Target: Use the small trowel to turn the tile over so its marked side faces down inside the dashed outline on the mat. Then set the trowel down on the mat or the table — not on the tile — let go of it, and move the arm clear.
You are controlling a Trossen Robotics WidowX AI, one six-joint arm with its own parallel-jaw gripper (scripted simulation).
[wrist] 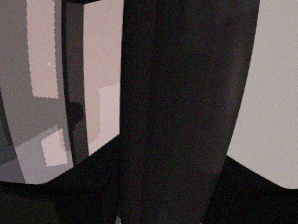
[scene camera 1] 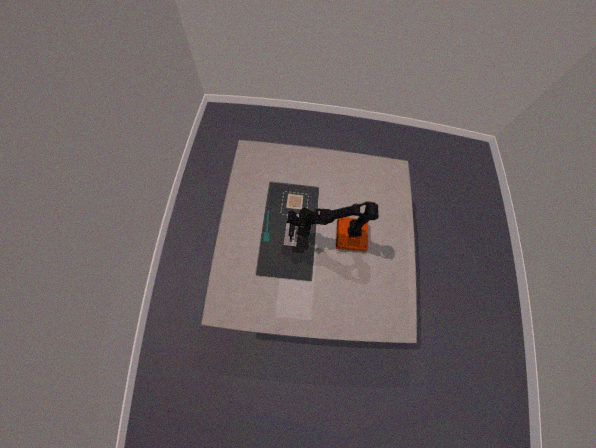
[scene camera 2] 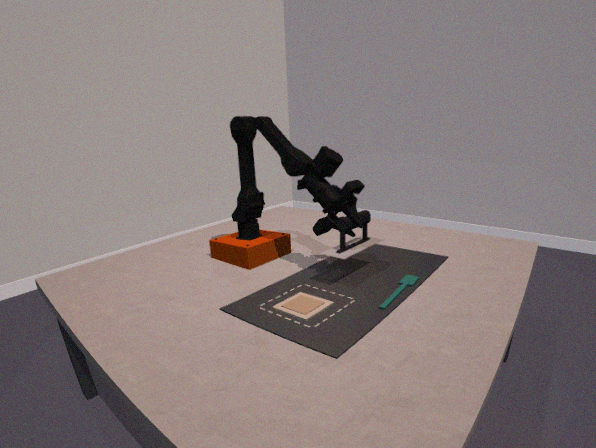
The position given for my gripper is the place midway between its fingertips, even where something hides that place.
Note:
I see my gripper (scene camera 2: pixel 358 232), a tan square tile (scene camera 2: pixel 302 306) and a dark mat (scene camera 2: pixel 371 276).
My gripper is seen too in the wrist view (wrist: pixel 158 139). The dark mat also shows in scene camera 1 (scene camera 1: pixel 274 259).

